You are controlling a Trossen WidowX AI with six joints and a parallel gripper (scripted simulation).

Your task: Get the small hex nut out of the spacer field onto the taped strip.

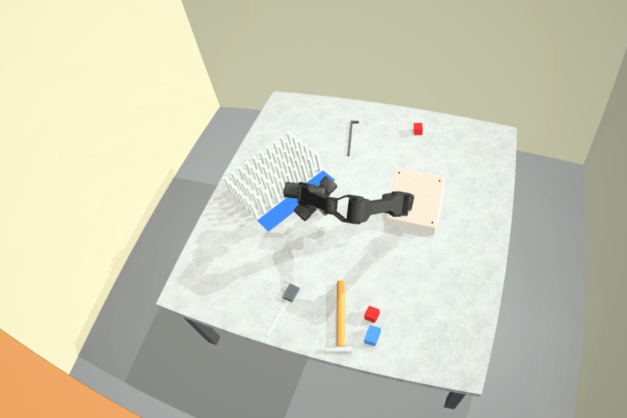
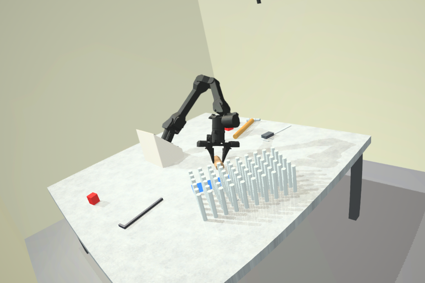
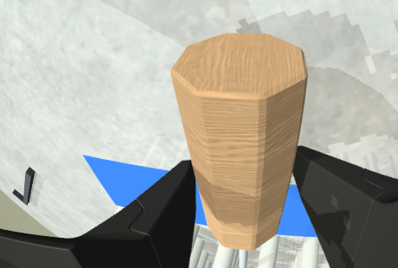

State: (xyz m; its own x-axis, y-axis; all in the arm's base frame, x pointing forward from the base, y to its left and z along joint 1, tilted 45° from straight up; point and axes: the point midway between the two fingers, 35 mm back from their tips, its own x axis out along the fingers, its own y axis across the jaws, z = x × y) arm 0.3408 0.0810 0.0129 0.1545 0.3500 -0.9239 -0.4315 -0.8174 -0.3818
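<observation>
Right now my gripper tip is 11 cm short of the blue taped strip, 1 cm to the left of it and 4 cm above it. Round my gripper tip: wire hook tool (9 cm ahead, 5 cm to the right); then hex nut (25 cm ahead, 13 cm to the right, 3 cm below); then blue cube (39 cm behind, 47 cm to the left, 2 cm below).
</observation>
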